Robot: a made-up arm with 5 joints.
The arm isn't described. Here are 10 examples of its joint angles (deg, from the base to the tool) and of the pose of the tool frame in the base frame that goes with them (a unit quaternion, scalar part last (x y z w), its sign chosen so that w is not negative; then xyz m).
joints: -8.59 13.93 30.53 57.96 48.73
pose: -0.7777 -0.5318 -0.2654 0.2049 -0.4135 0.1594 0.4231
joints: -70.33 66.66 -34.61 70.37 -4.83
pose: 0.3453 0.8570 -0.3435 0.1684 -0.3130 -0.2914 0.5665
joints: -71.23 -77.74 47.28 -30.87 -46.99
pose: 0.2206 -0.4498 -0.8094 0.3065 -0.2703 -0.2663 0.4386
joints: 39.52 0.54 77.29 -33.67 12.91
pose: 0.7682 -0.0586 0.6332 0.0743 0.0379 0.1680 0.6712
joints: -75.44 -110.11 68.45 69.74 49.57
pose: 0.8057 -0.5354 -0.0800 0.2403 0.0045 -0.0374 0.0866
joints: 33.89 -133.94 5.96 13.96 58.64
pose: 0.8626 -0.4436 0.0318 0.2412 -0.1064 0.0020 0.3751
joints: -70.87 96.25 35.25 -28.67 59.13
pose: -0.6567 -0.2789 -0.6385 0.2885 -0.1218 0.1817 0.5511
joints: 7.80 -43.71 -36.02 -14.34 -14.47
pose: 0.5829 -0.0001 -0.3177 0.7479 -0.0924 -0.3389 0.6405
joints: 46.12 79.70 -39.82 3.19 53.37
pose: -0.3478 0.4039 0.6243 0.5711 -0.0937 -0.0008 0.8439
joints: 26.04 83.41 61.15 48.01 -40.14
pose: 0.1983 0.8531 0.0658 0.4782 -0.4587 -0.1117 0.2130
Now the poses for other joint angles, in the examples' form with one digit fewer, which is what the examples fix.
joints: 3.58 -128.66 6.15 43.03 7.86
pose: -0.800 0.407 0.422 0.130 -0.025 0.069 0.407
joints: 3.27 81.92 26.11 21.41 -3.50
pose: 0.402 0.772 0.365 0.329 -0.241 0.041 0.348
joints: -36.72 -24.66 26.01 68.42 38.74
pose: -0.935 -0.203 0.123 0.263 -0.292 0.296 0.583
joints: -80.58 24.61 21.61 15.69 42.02
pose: -0.903 -0.400 0.075 0.140 -0.307 0.097 0.505
